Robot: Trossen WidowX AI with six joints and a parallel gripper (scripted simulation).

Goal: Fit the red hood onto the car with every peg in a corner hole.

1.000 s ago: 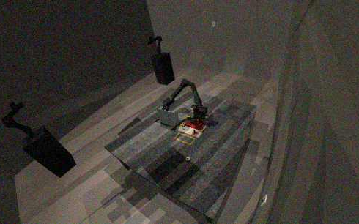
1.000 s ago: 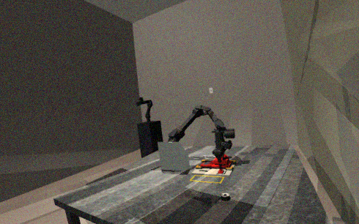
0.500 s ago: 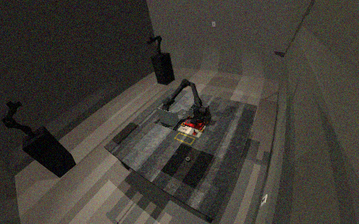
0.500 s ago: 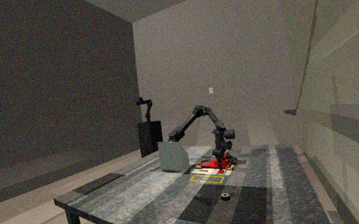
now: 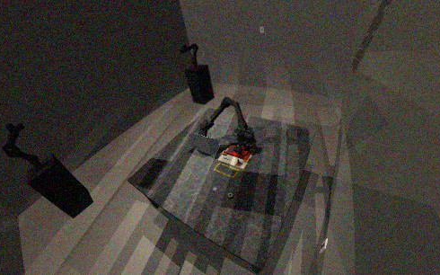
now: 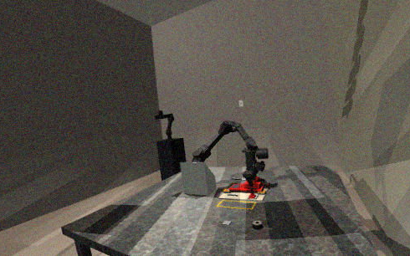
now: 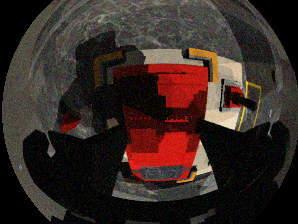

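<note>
Now: the red hood 10 mm above my gripper tip.
</note>
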